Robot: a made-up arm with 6 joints. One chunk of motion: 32 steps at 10 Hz.
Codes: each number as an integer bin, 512 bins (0 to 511) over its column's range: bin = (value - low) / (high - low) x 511, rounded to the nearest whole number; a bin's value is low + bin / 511 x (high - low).
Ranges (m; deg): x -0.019..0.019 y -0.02..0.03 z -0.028..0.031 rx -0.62..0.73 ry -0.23..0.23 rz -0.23..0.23
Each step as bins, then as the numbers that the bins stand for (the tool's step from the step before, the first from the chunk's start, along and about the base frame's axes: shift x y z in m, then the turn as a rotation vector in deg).
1 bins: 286 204 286 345 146 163
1 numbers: 0.00227 -0.00004 0.00502 0.291 -0.099 -0.083
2 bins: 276 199 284 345 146 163
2 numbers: 0.00152 -0.00053 0.00479 0.291 -0.099 -0.083
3 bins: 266 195 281 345 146 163
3 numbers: 0.00078 -0.00092 0.00444 0.291 -0.099 -0.083
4 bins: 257 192 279 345 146 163
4 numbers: 0.00011 -0.00121 0.00421 0.291 -0.099 -0.083
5 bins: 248 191 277 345 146 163
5 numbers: -0.00056 -0.00131 0.00398 0.291 -0.099 -0.083
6 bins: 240 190 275 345 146 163
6 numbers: -0.00115 -0.00141 0.00375 0.291 -0.099 -0.083
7 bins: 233 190 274 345 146 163
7 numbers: -0.00167 -0.00141 0.00364 0.291 -0.099 -0.083
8 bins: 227 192 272 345 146 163
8 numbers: -0.00212 -0.00121 0.00341 0.291 -0.099 -0.083
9 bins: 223 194 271 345 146 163
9 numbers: -0.00242 -0.00102 0.00329 0.291 -0.099 -0.083
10 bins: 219 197 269 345 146 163
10 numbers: -0.00271 -0.00072 0.00306 0.291 -0.099 -0.083
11 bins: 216 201 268 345 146 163
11 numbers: -0.00294 -0.00033 0.00294 0.291 -0.099 -0.083
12 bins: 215 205 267 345 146 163
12 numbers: -0.00301 0.00006 0.00283 0.291 -0.099 -0.083
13 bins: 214 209 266 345 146 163
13 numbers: -0.00309 0.00045 0.00271 0.291 -0.099 -0.083
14 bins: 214 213 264 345 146 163
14 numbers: -0.00309 0.00084 0.00248 0.291 -0.099 -0.083
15 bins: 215 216 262 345 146 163
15 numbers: -0.00301 0.00114 0.00225 0.291 -0.099 -0.083
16 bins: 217 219 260 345 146 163
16 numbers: -0.00286 0.00143 0.00202 0.291 -0.099 -0.083
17 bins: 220 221 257 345 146 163
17 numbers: -0.00264 0.00162 0.00167 0.291 -0.099 -0.083
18 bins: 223 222 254 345 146 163
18 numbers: -0.00242 0.00172 0.00133 0.291 -0.099 -0.083
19 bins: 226 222 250 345 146 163
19 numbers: -0.00219 0.00172 0.00086 0.291 -0.099 -0.083
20 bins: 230 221 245 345 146 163
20 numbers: -0.00190 0.00162 0.00029 0.291 -0.099 -0.083
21 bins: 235 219 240 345 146 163
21 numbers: -0.00152 0.00143 -0.00029 0.291 -0.099 -0.083
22 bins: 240 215 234 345 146 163
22 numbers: -0.00115 0.00104 -0.00098 0.291 -0.099 -0.083
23 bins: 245 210 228 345 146 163
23 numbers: -0.00078 0.00055 -0.00168 0.291 -0.099 -0.083
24 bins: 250 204 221 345 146 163
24 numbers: -0.00041 -0.00004 -0.00248 0.291 -0.099 -0.083
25 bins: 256 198 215 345 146 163
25 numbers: 0.00004 -0.00063 -0.00318 0.291 -0.099 -0.083
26 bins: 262 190 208 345 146 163
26 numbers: 0.00048 -0.00141 -0.00398 0.291 -0.099 -0.083
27 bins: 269 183 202 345 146 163
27 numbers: 0.00100 -0.00209 -0.00468 0.291 -0.099 -0.083
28 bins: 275 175 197 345 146 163
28 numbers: 0.00145 -0.00288 -0.00525 0.291 -0.099 -0.083
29 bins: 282 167 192 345 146 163
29 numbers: 0.00197 -0.00366 -0.00583 0.291 -0.099 -0.083
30 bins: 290 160 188 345 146 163
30 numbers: 0.00257 -0.00434 -0.00629 0.291 -0.099 -0.083
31 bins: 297 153 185 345 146 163
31 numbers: 0.00309 -0.00503 -0.00664 0.291 -0.099 -0.083
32 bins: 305 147 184 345 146 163
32 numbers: 0.00368 -0.00562 -0.00676 0.291 -0.099 -0.083
